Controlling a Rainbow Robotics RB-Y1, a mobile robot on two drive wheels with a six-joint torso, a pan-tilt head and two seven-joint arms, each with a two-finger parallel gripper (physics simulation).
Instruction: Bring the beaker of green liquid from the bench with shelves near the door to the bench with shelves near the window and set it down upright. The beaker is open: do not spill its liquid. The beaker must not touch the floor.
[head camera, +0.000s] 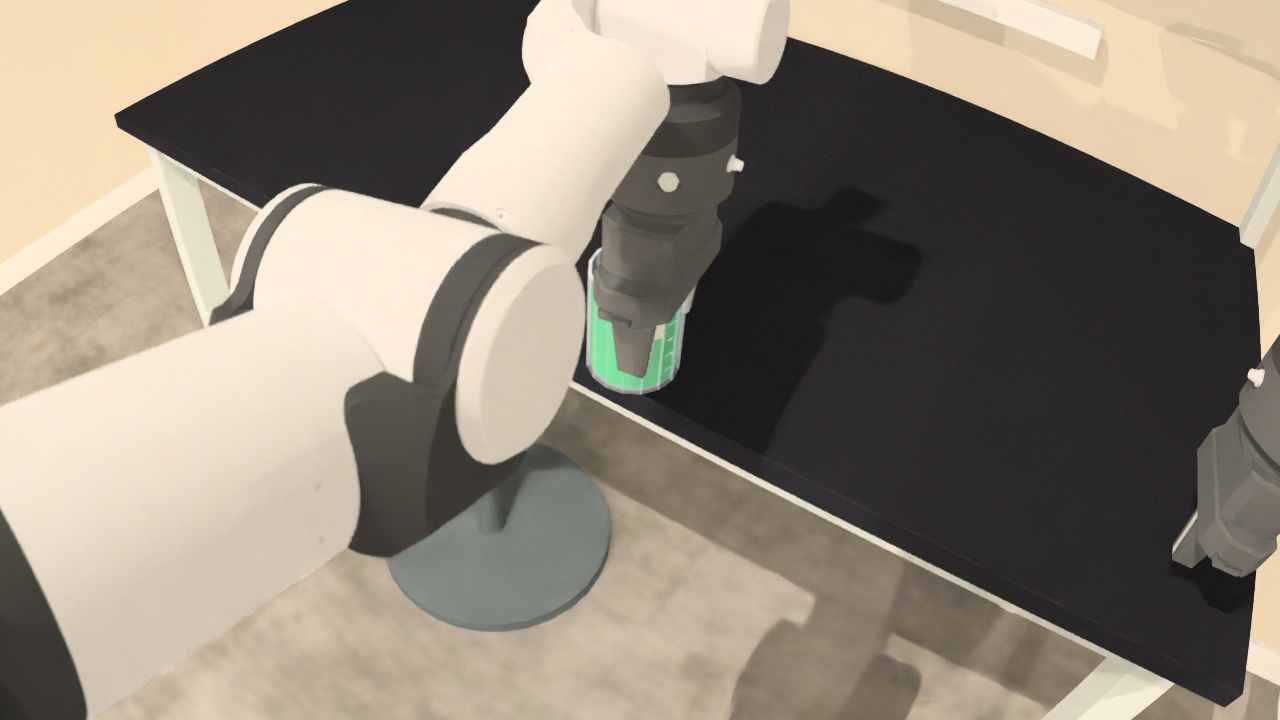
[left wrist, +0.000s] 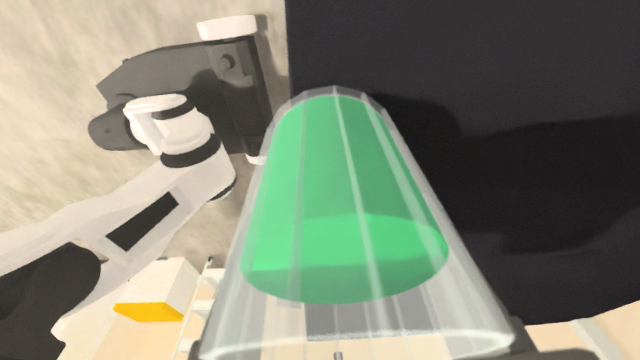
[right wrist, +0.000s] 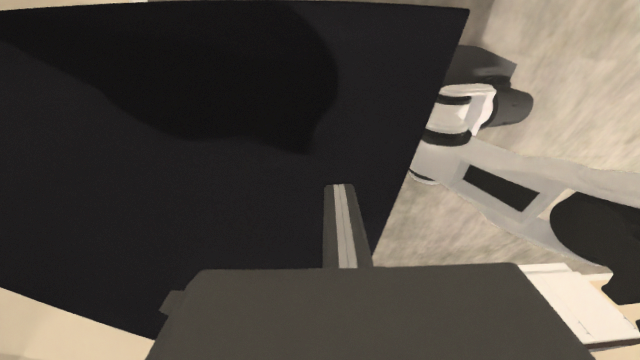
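The beaker of green liquid (head camera: 608, 353) (left wrist: 345, 190) is upright, at the front edge of the black bench top (head camera: 984, 358) (left wrist: 475, 45) (right wrist: 150, 210). My left gripper (head camera: 635, 356) (left wrist: 356, 345) is shut on it from above, one finger in front of the glass in the head view. The liquid stands level inside. I cannot tell whether the beaker's base touches the bench or hangs just over it. My right gripper (head camera: 1186, 553) (right wrist: 338, 195) is shut and empty, over the right end of the bench in the head view.
A round grey stand base (head camera: 537, 577) is on the floor before the bench. A white rail (head camera: 1029, 25) is on the wall behind. A white post (head camera: 1260, 210) rises at the bench's right end. A white box with a yellow face (left wrist: 150, 311) shows in the left wrist view.
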